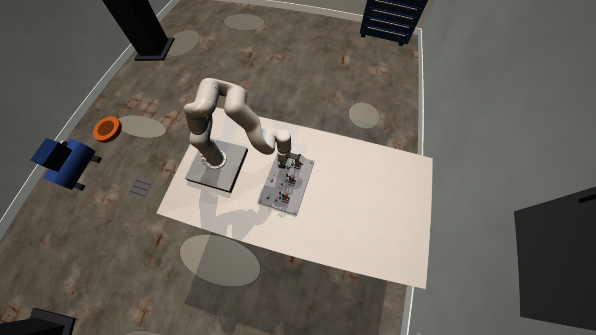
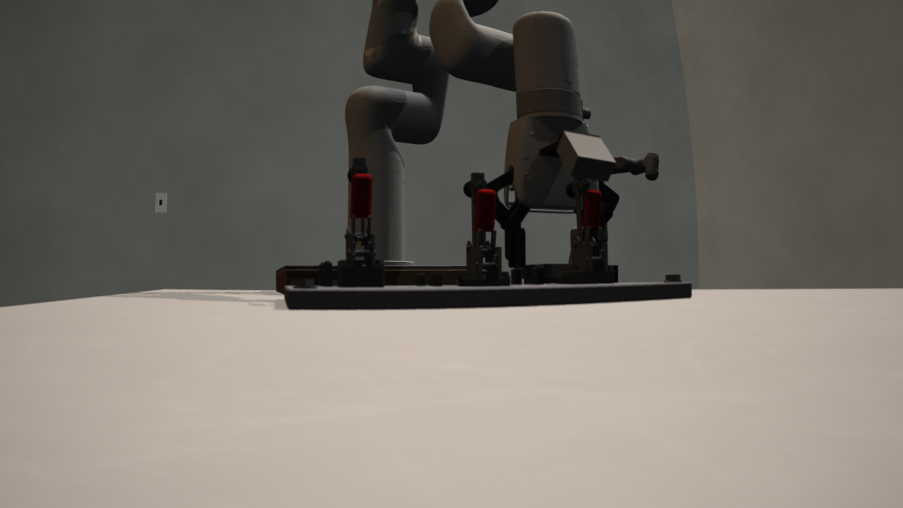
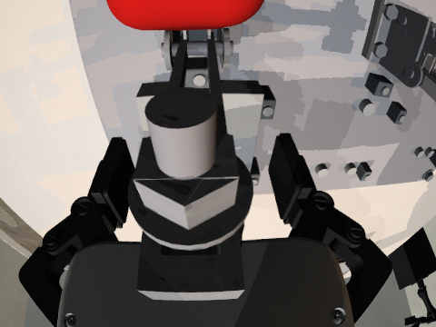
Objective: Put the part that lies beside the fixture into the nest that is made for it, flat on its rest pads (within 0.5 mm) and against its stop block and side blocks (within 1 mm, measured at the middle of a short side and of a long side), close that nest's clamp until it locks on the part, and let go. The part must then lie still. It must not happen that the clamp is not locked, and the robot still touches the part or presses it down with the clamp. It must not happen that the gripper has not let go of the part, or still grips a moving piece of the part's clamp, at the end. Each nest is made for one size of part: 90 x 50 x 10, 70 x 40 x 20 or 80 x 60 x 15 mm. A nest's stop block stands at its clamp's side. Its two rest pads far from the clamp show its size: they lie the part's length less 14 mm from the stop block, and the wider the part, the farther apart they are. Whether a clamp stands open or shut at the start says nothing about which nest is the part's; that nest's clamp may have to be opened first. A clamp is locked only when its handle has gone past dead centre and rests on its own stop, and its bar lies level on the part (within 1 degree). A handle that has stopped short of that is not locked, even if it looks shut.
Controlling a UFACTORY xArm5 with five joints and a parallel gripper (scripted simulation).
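My gripper is now 10 mm above the part. Also, from my hand: grey fixture plate: 20 mm ahead, 120 mm to the right, 40 mm below.
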